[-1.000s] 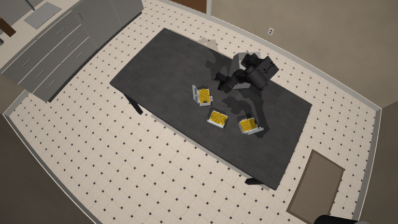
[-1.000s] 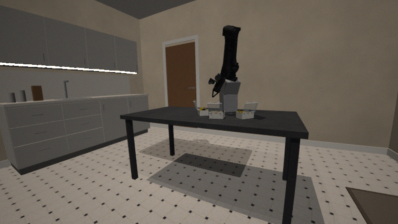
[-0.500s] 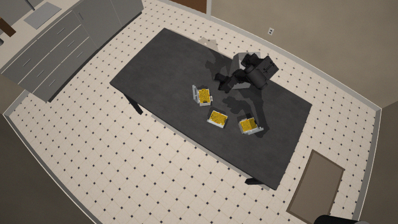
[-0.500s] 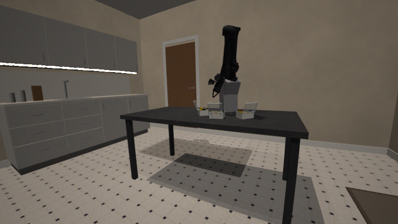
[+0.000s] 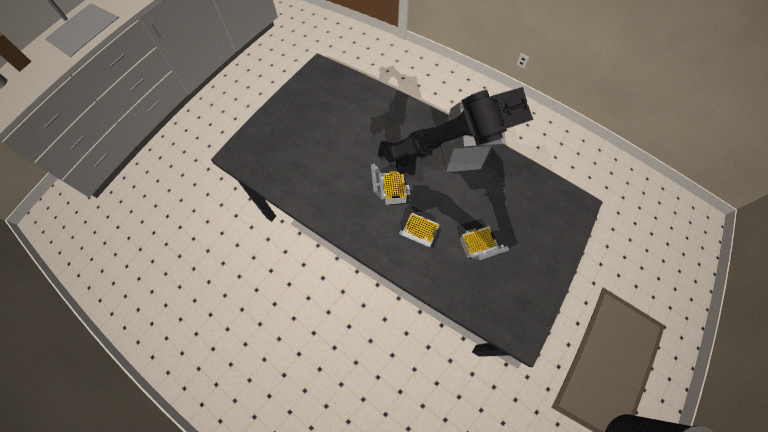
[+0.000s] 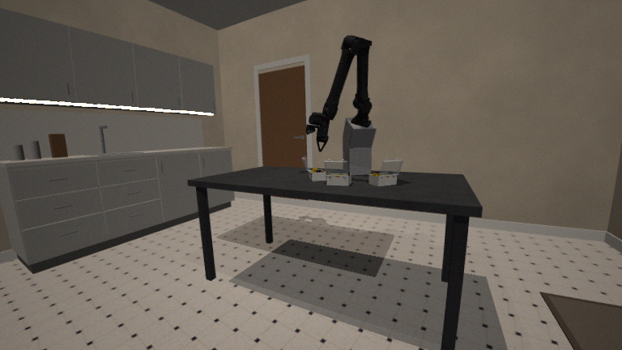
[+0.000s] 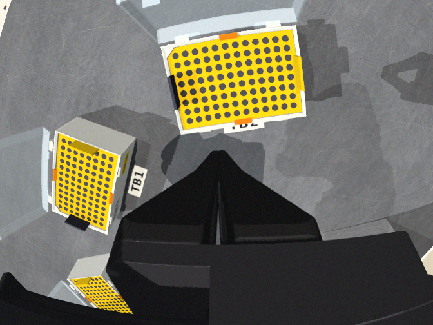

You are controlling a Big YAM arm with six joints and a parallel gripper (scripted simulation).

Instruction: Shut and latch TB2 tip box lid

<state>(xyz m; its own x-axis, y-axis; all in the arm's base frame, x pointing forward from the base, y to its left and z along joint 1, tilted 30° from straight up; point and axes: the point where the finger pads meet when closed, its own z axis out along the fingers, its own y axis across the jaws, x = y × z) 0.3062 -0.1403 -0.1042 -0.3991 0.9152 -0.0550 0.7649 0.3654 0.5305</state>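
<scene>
My gripper is now 50 mm short of the lid, 70 mm to the left of it and 80 mm above it. From my hand the other things lie so: tip box: 10 mm ahead, 390 mm to the left, 120 mm below.
</scene>
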